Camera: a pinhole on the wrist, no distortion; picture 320 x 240 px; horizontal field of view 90.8 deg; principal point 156.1 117.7 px. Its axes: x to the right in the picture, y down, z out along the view. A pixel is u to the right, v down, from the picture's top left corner.
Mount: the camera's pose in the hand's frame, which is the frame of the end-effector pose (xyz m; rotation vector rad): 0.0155 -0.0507 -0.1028 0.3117 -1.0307 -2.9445
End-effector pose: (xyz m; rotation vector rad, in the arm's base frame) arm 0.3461 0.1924 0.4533 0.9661 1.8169 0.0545
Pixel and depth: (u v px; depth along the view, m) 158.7 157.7 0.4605
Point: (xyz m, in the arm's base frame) 0.6964 0.1120 0.4326
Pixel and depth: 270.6 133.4 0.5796
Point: 0.7934 -0.0865 0.8060
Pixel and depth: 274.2 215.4 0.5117
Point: 0.7386 -0.2723 0.6172
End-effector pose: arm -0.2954 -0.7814 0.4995 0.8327 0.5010 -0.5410
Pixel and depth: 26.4 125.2 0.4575
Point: 0.1453 -0.9824 0.6415
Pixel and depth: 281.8 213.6 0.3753
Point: -0.5266 -0.9163 0.8635
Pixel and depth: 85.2 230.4 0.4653
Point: -0.1162 -1.2087 0.7113
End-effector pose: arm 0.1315 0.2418 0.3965 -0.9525 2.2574 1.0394
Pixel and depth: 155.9 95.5 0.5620
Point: -0.0476 0.6633 0.4505
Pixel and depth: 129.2 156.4 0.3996
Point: 0.0729 0.5176 0.2876
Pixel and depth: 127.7 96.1 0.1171
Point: 0.0925 0.2374 0.4146
